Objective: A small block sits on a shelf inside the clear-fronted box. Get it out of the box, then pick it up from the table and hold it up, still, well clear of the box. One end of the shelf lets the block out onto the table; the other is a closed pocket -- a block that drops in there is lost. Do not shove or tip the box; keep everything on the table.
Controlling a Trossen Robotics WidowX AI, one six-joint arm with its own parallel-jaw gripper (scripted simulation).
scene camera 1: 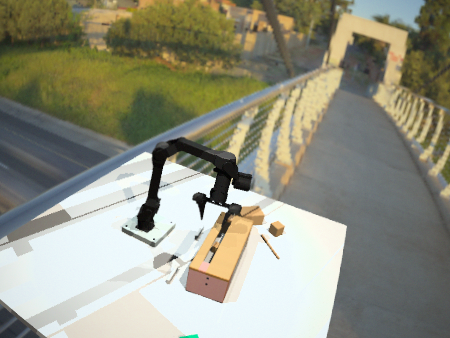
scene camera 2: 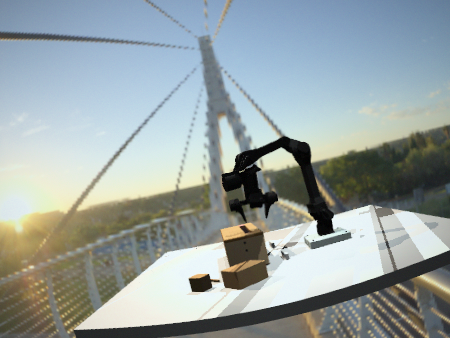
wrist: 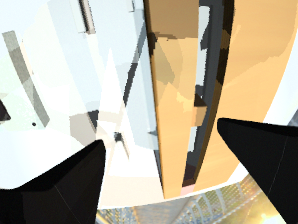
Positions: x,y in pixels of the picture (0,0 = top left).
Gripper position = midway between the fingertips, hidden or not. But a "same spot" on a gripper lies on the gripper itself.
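Labels:
My gripper is visible in scene camera 1 (pixel 211 223). The gripper is also visible in scene camera 2 and in the wrist view, where the same spot on the gripper is (scene camera 2: pixel 265 208) and (wrist: pixel 75 183).

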